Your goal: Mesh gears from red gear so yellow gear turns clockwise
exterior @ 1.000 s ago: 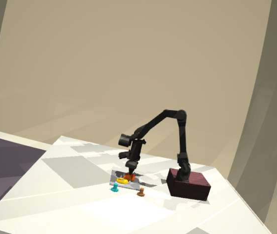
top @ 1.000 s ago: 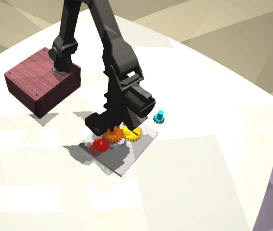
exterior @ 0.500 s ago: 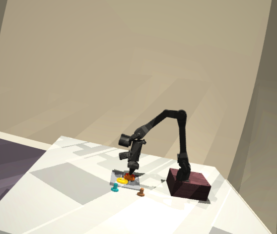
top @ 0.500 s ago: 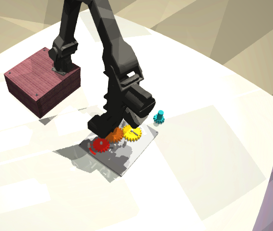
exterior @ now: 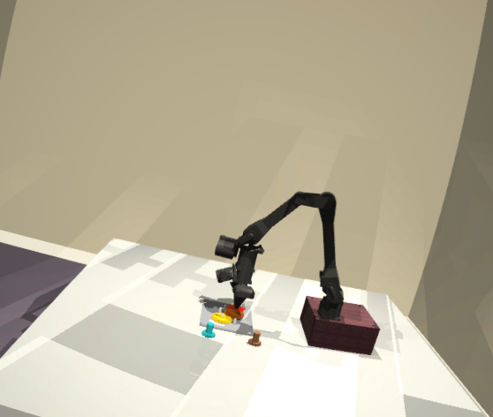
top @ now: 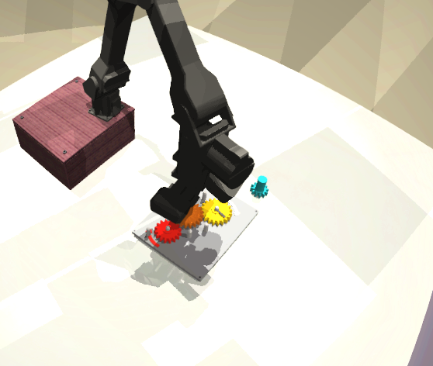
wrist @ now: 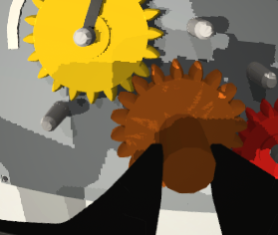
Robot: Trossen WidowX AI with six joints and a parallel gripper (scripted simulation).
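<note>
My gripper tip is now 10 mm above the orange gear. The rest, counted from my gripper tip: yellow gear 40 mm to the left, 40 mm ahead, 30 mm below; white arrow 70 mm to the left, 60 mm ahead, 30 mm below; red gear 50 mm to the right, 30 mm below, 10 mm behind.
</note>
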